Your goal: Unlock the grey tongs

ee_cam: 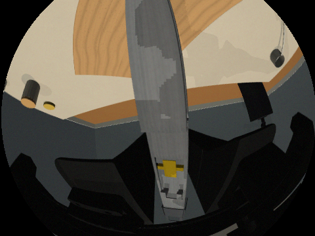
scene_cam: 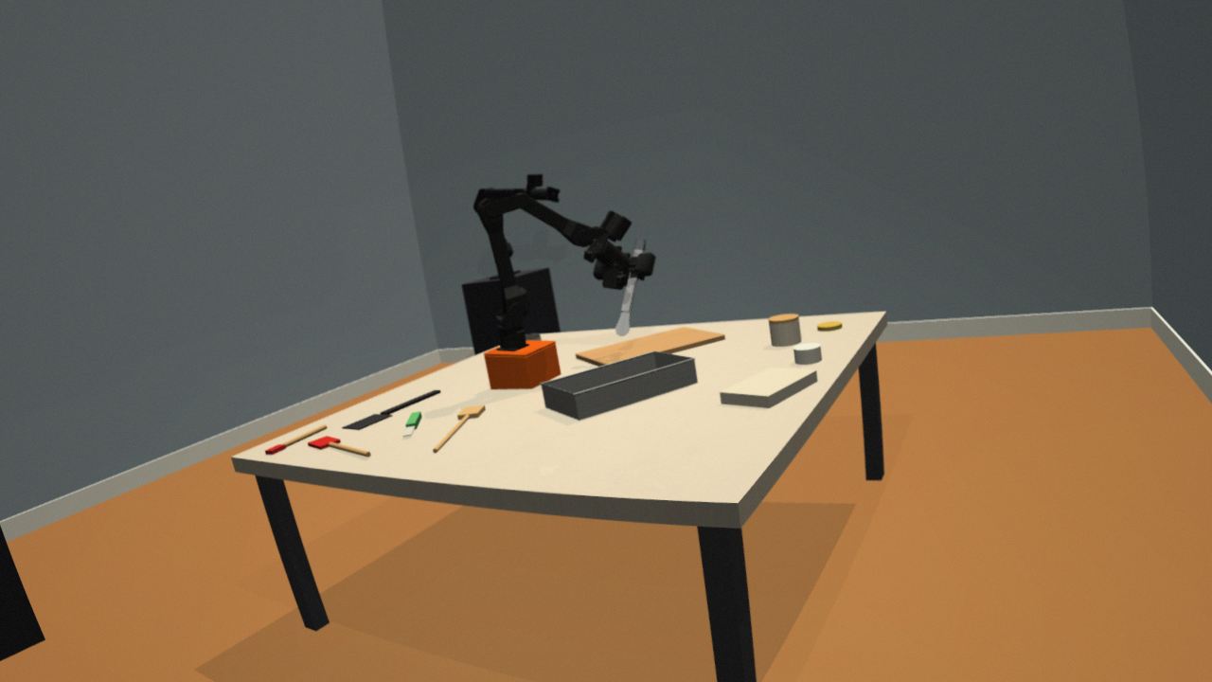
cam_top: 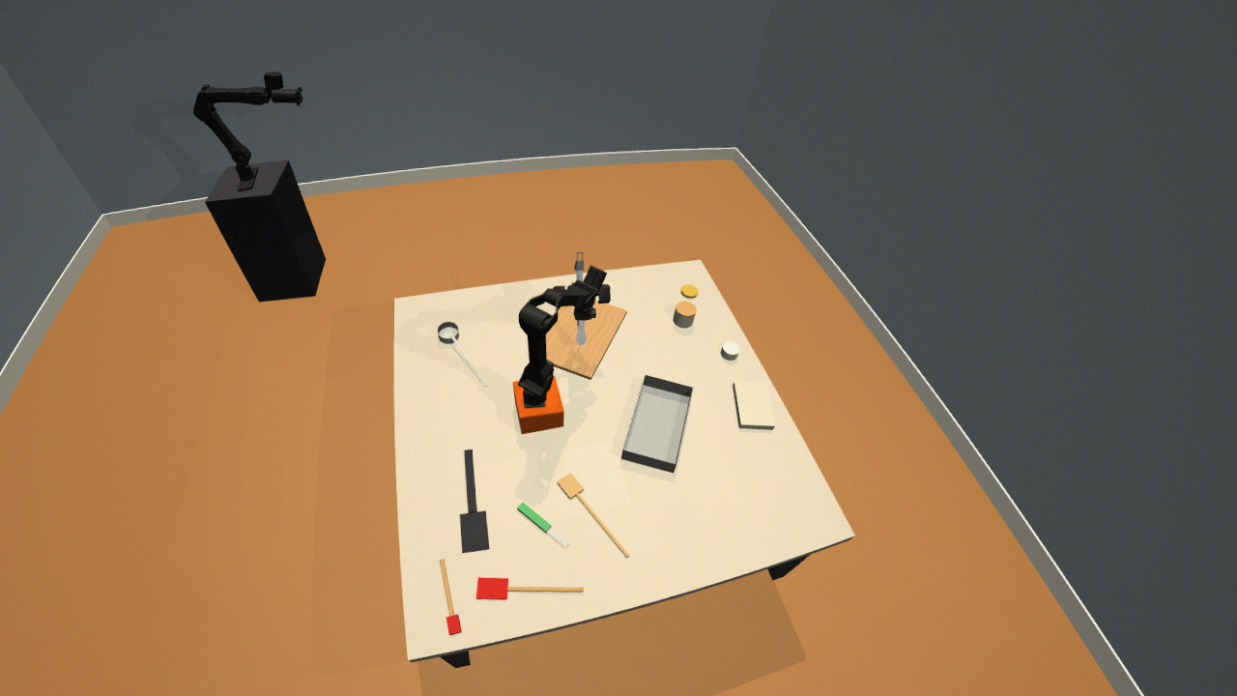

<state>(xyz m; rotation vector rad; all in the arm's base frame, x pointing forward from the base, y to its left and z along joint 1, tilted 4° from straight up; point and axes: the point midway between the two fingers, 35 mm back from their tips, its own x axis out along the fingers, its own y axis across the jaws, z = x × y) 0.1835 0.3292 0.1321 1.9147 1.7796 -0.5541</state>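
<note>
My gripper tip is now 3 cm below the yellow lock piece and 2 cm to the left of it. Round my gripper tip: wooden board 19 cm below, 2 cm to the right, 1 cm ahead; lidded jar 41 cm ahead, 16 cm below; roasting tin 45 cm to the right, 19 cm ahead, 17 cm below.
</note>
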